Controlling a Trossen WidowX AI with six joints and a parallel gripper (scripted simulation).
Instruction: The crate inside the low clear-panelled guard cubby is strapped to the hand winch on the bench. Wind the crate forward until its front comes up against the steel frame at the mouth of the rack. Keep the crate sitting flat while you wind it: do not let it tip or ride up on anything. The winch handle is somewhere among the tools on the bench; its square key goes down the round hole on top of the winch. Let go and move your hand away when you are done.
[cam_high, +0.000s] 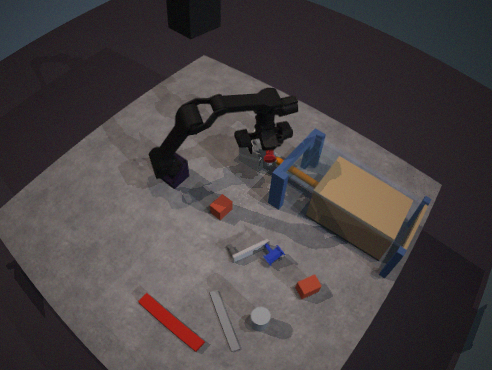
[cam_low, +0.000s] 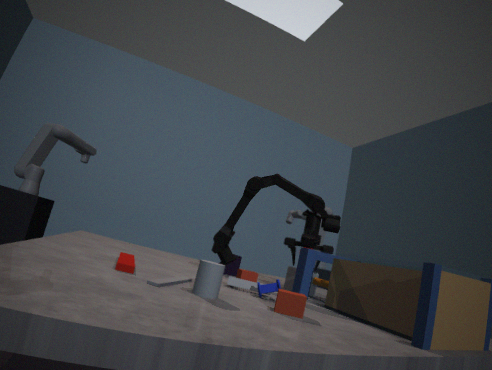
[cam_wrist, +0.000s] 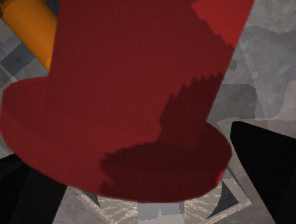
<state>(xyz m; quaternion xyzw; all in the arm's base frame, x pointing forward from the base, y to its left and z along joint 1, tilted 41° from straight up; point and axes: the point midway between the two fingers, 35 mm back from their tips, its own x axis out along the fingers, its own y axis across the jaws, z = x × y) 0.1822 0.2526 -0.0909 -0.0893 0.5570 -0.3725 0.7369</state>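
Right now the winch handle with red knob is 2 cm ahead of my gripper tip, 2 cm above it and 1 cm to the right of it. From my gripper tip the other things lie so: blue t-shaped piece (27 cm ahead, 23 cm to the right, 7 cm below); grey strip (48 cm to the right, 33 cm ahead, 9 cm below); grey winch (6 cm below, 6 cm behind, 1 cm to the left).
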